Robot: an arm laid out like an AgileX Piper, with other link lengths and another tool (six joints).
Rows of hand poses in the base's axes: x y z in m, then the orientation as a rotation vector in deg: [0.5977, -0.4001, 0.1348, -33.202, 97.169, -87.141]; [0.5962, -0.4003, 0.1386, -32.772, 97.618, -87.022]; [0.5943, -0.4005, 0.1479, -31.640, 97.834, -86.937]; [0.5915, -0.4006, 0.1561, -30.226, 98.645, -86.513]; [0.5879, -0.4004, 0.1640, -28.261, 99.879, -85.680]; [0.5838, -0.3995, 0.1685, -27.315, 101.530, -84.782]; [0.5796, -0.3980, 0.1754, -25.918, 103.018, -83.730]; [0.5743, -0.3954, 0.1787, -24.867, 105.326, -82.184]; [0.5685, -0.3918, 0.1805, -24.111, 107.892, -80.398]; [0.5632, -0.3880, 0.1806, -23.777, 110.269, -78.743]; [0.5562, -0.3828, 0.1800, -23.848, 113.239, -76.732]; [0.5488, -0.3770, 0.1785, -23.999, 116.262, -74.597]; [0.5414, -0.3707, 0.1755, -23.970, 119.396, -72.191]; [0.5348, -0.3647, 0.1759, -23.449, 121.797, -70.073]
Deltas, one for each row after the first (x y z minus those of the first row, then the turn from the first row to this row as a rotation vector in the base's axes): [-0.0015, -0.0002, 0.0038, 0.378, 0.027, -0.333]; [-0.0034, -0.0004, 0.0131, 0.896, -0.508, -0.862]; [-0.0062, -0.0005, 0.0213, 1.927, -0.853, -1.615]; [-0.0098, -0.0003, 0.0292, 3.545, -1.278, -2.589]; [-0.0139, 0.0006, 0.0337, 4.987, -0.823, -3.315]; [-0.0181, 0.0021, 0.0406, 6.619, -0.741, -4.079]; [-0.0234, 0.0047, 0.0439, 8.698, 0.060, -4.850]; [-0.0292, 0.0083, 0.0457, 10.888, 1.207, -5.517]; [-0.0345, 0.0121, 0.0458, 12.769, 2.502, -6.001]; [-0.0415, 0.0173, 0.0452, 14.884, 4.429, -6.458]; [-0.0489, 0.0231, 0.0437, 17.028, 6.461, -6.883]; [-0.0563, 0.0294, 0.0407, 19.397, 8.491, -7.350]; [-0.0629, 0.0354, 0.0411, 21.531, 9.789, -7.820]
